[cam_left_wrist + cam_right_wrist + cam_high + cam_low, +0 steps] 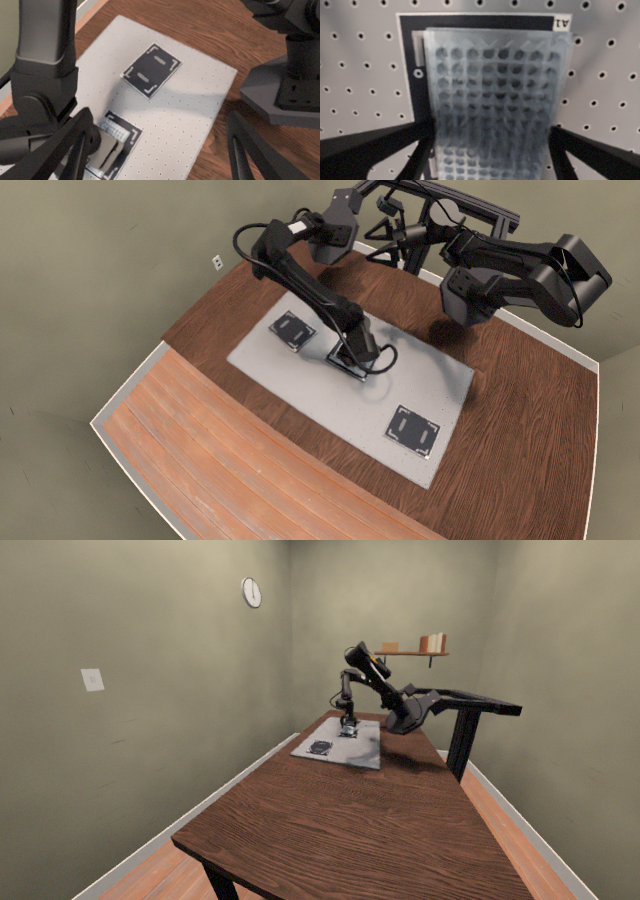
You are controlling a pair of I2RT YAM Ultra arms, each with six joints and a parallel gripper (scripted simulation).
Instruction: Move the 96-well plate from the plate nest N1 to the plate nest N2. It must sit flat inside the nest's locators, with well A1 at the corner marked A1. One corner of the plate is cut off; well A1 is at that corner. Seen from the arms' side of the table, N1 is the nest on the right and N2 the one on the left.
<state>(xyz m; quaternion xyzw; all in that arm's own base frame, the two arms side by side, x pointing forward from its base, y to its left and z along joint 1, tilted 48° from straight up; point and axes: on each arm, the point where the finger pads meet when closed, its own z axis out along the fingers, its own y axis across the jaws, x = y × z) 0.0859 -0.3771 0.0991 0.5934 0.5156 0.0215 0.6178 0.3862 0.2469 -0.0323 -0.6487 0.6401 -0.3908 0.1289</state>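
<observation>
Now: the black plate nest 1 cm behind my right hand and 3 cm below it. The rest, counted from my right hand: clear 96-well plate: 1 cm below; then white corner label: 5 cm ahead, 7 cm to the left, 3 cm below.
</observation>
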